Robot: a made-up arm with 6 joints.
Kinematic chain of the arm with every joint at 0, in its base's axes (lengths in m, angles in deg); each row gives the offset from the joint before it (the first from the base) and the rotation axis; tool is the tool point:
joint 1: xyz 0 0 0.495 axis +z
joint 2: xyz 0 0 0 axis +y
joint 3: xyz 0 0 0.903 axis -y
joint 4: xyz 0 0 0 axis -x
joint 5: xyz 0.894 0 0 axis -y
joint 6: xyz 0 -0.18 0 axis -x
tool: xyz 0 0 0
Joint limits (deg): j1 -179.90..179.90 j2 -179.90..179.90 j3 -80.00..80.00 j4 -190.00..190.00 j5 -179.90..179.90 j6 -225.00..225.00
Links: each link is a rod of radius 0.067 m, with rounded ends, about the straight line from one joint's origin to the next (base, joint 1, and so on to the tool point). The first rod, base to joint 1, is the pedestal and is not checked.
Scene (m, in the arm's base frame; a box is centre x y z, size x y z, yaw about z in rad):
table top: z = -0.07
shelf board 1: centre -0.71 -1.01 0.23 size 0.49 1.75 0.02 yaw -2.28
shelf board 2: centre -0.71 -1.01 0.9 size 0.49 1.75 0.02 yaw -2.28
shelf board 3: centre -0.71 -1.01 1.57 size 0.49 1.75 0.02 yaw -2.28
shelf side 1: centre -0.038 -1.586 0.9 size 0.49 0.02 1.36 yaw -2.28
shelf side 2: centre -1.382 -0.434 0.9 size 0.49 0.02 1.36 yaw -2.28
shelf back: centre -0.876 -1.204 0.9 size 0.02 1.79 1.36 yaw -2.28
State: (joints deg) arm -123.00 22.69 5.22 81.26 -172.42 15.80
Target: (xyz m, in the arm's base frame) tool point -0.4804 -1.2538 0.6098
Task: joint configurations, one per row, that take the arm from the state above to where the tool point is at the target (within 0.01 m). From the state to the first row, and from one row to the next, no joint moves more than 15 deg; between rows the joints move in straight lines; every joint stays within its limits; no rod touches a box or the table.
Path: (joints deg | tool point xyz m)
1: -121.08 11.11 -7.42 81.44 -172.42 15.80 | -0.5796 -0.9096 1.2657
2: -119.16 -0.47 -20.06 81.61 -172.42 15.80 | -0.4588 -0.7684 1.2660
3: -117.24 -12.05 -32.71 81.79 -172.42 15.80 | -0.3482 -0.6202 1.2294
4: -111.53 -0.30 -35.06 82.54 -172.42 15.80 | -0.3269 -0.7649 1.0349
5: -105.82 11.46 -37.41 83.29 -172.42 15.80 | -0.2662 -0.8622 0.8242
6: -100.11 23.21 -39.77 84.04 -172.42 15.80 | -0.1802 -0.9039 0.6098
7: -103.41 29.75 -28.31 83.62 -172.42 15.80 | -0.2683 -1.0390 0.6150
8: -106.70 36.28 -16.86 83.19 -172.42 15.80 | -0.3692 -1.1563 0.6149
9: -110.00 42.81 -5.41 82.77 -172.42 15.80 | -0.4804 -1.2538 0.6098

